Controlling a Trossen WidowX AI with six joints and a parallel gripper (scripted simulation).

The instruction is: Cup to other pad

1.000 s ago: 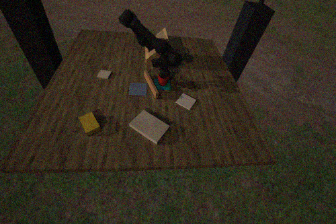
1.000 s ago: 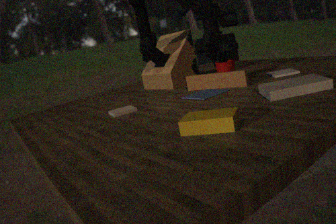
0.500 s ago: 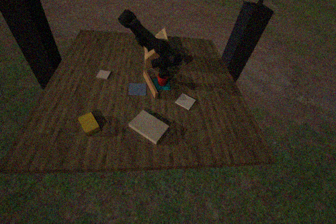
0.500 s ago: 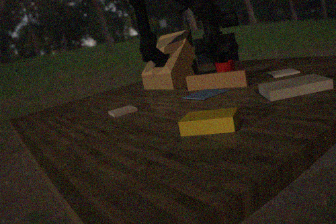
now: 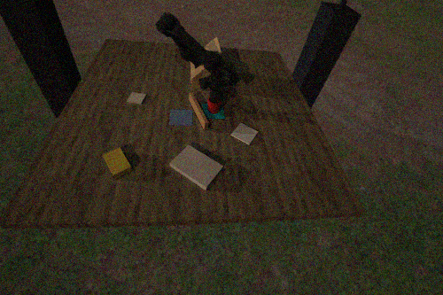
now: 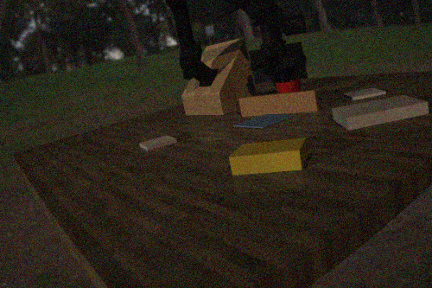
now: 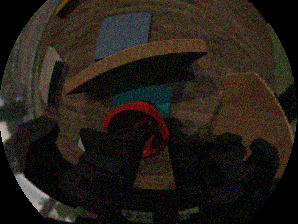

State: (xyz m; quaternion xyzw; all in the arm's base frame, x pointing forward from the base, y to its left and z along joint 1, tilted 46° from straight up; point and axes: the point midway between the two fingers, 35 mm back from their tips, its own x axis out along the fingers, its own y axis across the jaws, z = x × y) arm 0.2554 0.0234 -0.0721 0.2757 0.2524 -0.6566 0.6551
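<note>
My gripper tip is 30 mm short of the red cup and 10 mm above it. The rest, counted from my gripper tip: teal pad: 30 mm ahead, 50 mm below; then blue pad: 80 mm ahead, 170 mm to the right, 50 mm below; then wooden block: 60 mm ahead, 80 mm to the right, 30 mm below.
</note>
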